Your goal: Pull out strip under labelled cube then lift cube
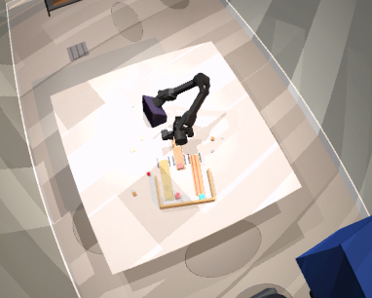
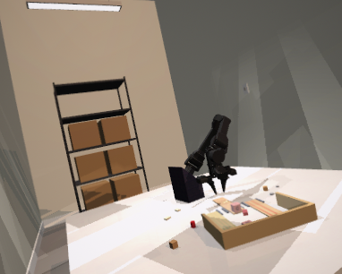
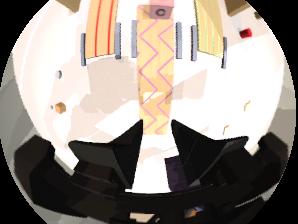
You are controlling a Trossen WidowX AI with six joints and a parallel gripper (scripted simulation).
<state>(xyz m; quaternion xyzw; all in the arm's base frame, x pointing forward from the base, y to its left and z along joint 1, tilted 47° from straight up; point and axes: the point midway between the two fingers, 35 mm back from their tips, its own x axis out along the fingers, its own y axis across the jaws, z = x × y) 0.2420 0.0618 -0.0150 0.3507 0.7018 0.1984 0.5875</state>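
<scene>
The zigzag strip is 60 mm ahead of my gripper tip, 40 mm below it and 20 mm to the right of it. Also, from my gripper tip: pink cube: 330 mm ahead, 150 mm to the right, 30 mm above.
</scene>
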